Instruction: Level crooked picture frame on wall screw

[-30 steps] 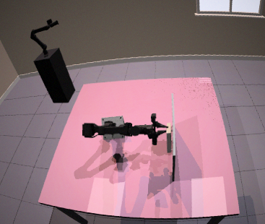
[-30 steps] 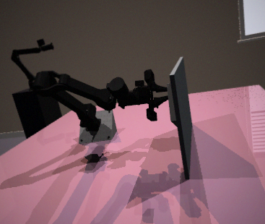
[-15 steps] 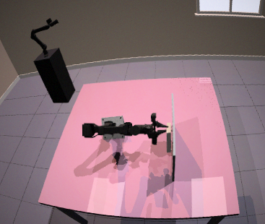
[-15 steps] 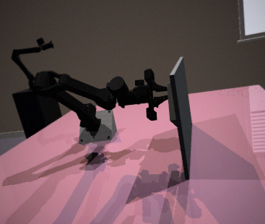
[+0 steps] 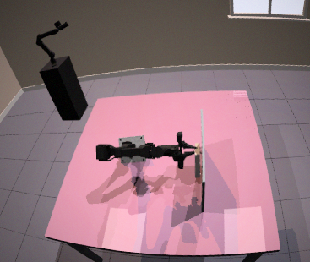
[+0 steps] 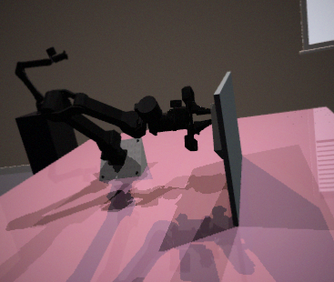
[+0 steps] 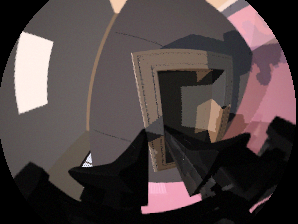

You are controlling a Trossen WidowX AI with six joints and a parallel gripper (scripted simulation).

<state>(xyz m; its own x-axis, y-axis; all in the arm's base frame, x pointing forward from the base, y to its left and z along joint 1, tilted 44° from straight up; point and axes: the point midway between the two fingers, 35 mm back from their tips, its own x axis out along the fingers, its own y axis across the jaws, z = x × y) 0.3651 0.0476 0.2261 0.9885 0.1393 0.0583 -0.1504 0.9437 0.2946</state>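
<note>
The picture frame lies 10 mm ahead of my gripper tip, 30 mm to the right of it and 50 mm below it. From my gripper tip the other things lie so: thin wall panel (30 mm ahead, 30 mm to the right, 50 mm below).
</note>
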